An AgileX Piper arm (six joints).
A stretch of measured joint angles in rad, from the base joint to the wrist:
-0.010 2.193 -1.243 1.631 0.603 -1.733
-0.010 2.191 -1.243 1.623 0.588 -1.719
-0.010 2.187 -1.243 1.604 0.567 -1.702
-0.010 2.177 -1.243 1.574 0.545 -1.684
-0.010 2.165 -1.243 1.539 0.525 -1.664
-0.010 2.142 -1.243 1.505 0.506 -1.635
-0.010 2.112 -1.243 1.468 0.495 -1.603
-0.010 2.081 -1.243 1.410 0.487 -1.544
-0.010 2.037 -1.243 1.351 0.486 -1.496
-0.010 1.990 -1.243 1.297 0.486 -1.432
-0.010 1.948 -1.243 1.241 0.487 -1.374
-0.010 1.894 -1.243 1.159 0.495 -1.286
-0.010 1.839 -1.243 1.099 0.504 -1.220
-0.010 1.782 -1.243 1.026 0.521 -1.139
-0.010 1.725 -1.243 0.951 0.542 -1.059
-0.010 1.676 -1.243 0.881 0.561 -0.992
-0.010 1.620 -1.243 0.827 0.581 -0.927
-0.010 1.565 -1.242 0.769 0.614 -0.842
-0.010 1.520 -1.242 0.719 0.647 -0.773
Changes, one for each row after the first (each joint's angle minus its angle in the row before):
0.000 -0.002 0.000 -0.008 -0.015 0.014
0.000 -0.004 0.000 -0.019 -0.021 0.017
0.000 -0.010 0.000 -0.030 -0.022 0.018
0.000 -0.012 0.000 -0.035 -0.020 0.020
0.000 -0.023 0.000 -0.034 -0.019 0.029
0.000 -0.030 0.000 -0.037 -0.011 0.032
0.000 -0.031 0.000 -0.058 -0.008 0.059
0.000 -0.044 0.000 -0.059 -0.001 0.048
0.000 -0.047 0.000 -0.054 0.000 0.064
0.000 -0.042 0.000 -0.056 0.001 0.058
0.000 -0.054 0.000 -0.082 0.008 0.088
0.000 -0.055 0.000 -0.060 0.009 0.066
0.000 -0.057 0.000 -0.073 0.017 0.081
0.000 -0.057 0.000 -0.075 0.021 0.080
0.000 -0.049 0.000 -0.070 0.019 0.067
0.000 -0.056 0.000 -0.054 0.020 0.065
0.000 -0.055 0.001 -0.058 0.033 0.085
0.000 -0.045 0.000 -0.050 0.033 0.069

